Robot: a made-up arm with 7 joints.
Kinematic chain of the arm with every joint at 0, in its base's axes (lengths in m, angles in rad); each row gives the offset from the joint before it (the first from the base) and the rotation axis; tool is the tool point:
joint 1: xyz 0 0 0.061 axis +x
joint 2: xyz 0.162 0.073 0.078 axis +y
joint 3: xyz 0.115 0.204 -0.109 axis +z
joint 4: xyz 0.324 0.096 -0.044 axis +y
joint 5: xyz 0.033 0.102 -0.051 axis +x
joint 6: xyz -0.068 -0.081 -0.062 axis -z
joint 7: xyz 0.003 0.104 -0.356 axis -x
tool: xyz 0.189 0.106 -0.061
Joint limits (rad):
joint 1: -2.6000..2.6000
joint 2: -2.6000..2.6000
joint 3: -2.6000..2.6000
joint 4: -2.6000..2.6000
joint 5: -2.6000..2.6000
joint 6: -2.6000..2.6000
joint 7: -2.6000..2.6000
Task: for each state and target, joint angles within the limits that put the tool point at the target. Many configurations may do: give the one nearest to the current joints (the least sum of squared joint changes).
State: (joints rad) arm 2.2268 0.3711 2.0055 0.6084 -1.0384 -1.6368 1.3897
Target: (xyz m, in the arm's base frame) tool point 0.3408 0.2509 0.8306
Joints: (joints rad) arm 1.9936 0.0549 1.7957 -0.0558 -0.9531 -1.3777 1.4123
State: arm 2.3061 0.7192 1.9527 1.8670 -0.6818 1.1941 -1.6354
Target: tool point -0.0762 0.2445 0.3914
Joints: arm 1.6388 0.9479 1.9216 1.5222 -0.3595 0.9426 -1.3818
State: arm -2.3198 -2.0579 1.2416 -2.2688 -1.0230 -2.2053 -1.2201
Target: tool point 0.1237 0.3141 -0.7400
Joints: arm -2.1873 -2.4194 0.9441 -1.8306 -1.4194 -2.6000 -1.2312
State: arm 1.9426 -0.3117 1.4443 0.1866 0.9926 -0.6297 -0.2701
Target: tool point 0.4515 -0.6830 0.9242
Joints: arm 2.4078 -0.6077 0.6655 -0.1736 0.8129 -0.1908 -0.1105
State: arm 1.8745 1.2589 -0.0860 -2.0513 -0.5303 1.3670 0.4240
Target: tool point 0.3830 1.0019 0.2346
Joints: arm 1.3342 1.3548 0.1135 -1.5659 0.1208 1.3916 0.5877
